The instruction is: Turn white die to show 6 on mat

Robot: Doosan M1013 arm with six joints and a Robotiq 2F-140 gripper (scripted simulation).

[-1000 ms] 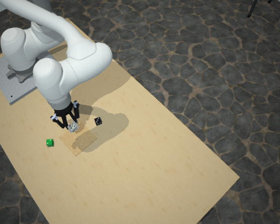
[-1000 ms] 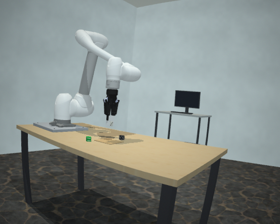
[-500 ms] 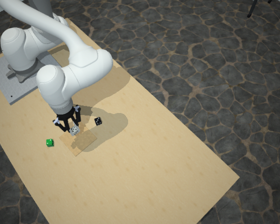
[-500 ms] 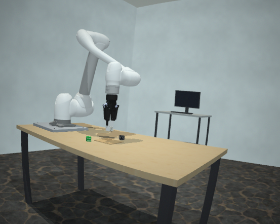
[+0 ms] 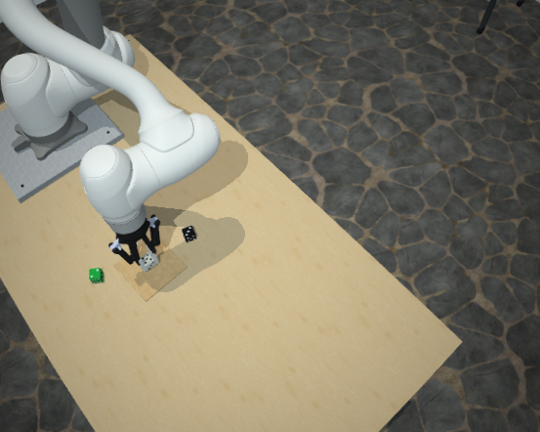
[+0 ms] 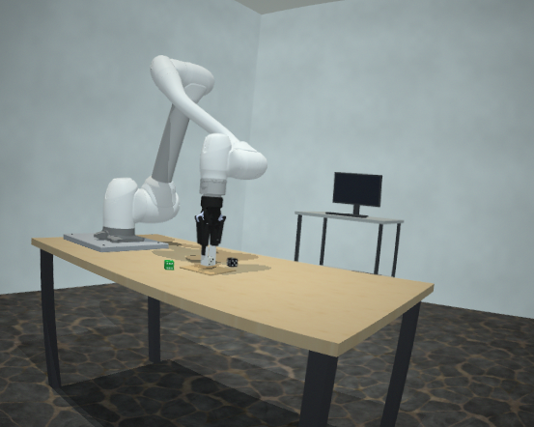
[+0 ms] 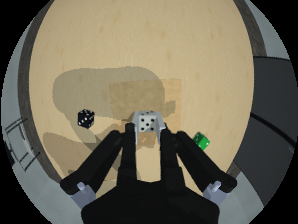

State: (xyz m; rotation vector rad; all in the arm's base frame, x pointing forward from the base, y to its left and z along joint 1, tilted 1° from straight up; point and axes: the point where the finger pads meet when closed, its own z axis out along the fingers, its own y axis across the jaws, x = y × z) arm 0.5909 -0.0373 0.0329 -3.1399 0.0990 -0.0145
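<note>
My gripper is now 5 cm above the tan mat. Also, from my hand: green die: 12 cm to the right, 7 cm behind, 4 cm below; then white die: 2 cm below; then black die: 13 cm to the left, 4 cm below.
</note>
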